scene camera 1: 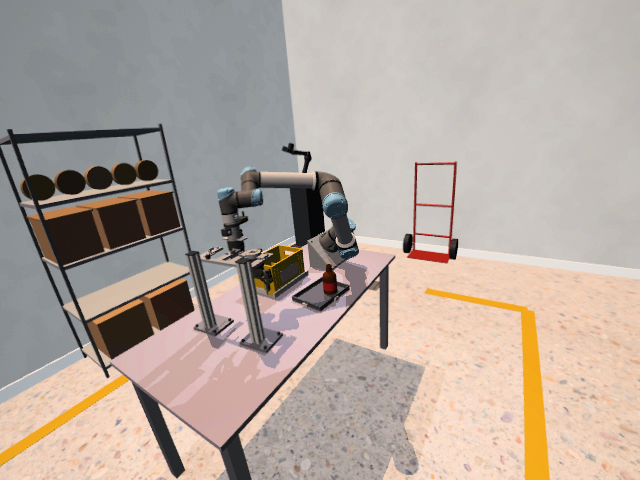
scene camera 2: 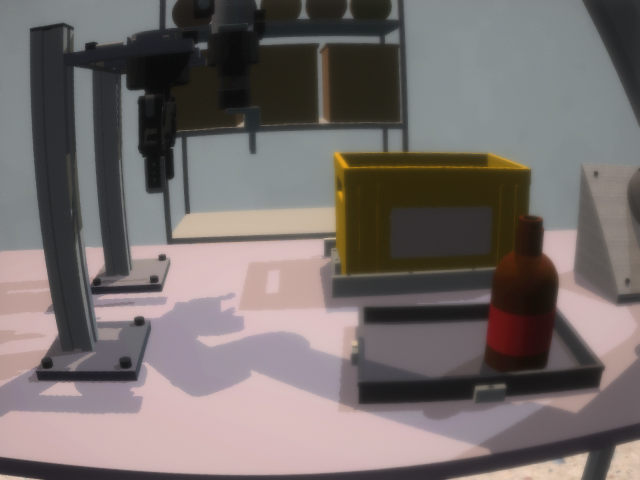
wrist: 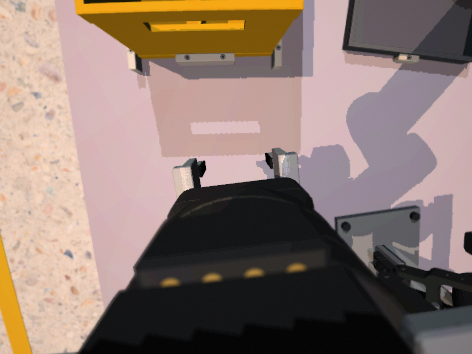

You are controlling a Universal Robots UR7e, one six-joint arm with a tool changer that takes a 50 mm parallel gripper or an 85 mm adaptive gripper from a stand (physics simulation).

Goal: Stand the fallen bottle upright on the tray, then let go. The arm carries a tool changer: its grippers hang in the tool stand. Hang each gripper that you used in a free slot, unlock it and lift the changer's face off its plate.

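Frame: origin at the arm's base, x ahead, y up, z right, level; millimetres.
Seen in the pictures: hand at its tool point: [scene camera 2: 233, 22]; arm's base at its link origin: [scene camera 1: 328, 243].
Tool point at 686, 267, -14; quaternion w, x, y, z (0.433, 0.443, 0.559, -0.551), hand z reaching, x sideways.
Pixels of each thing's top centre, then the offset from my tool point to it, as dx, dy, dz.
- brown bottle with a red band, top centre: [scene camera 2: 531, 217] [scene camera 1: 328, 265] -351, -229, -260
- tray at its top centre: [scene camera 2: 474, 334] [scene camera 1: 321, 290] -305, -364, -235
- yellow crate at its top centre: [scene camera 2: 428, 158] [scene camera 1: 275, 254] -278, -214, +71
The brown bottle with a red band [scene camera 1: 329, 284] [scene camera 2: 523, 310] stands upright on the tray [scene camera 1: 308, 305] [scene camera 2: 423, 391] [wrist: 400, 30], towards one end; the bottle does not show in the wrist view. My parallel gripper [scene camera 2: 252, 146] [wrist: 236, 164] is open and empty, pointing down high above the table, beside the tool stand [scene camera 1: 250, 304] [scene camera 2: 54, 170] and away from the bottle. In scene camera 1 its fingers are hidden behind the stand. The adaptive gripper [scene camera 1: 265, 276] [scene camera 2: 156, 129] [wrist: 435, 285] hangs in the stand.
A yellow crate [scene camera 1: 283, 268] [scene camera 2: 434, 191] [wrist: 190, 37] stands in a grey holder beside the tray. The stand's two posts rise from bolted base plates [scene camera 2: 93, 356] [wrist: 407, 227]. A shelf rack [scene camera 1: 172, 196] with boxes stands behind the table. A red hand truck [scene camera 1: 435, 205] stands by the wall.
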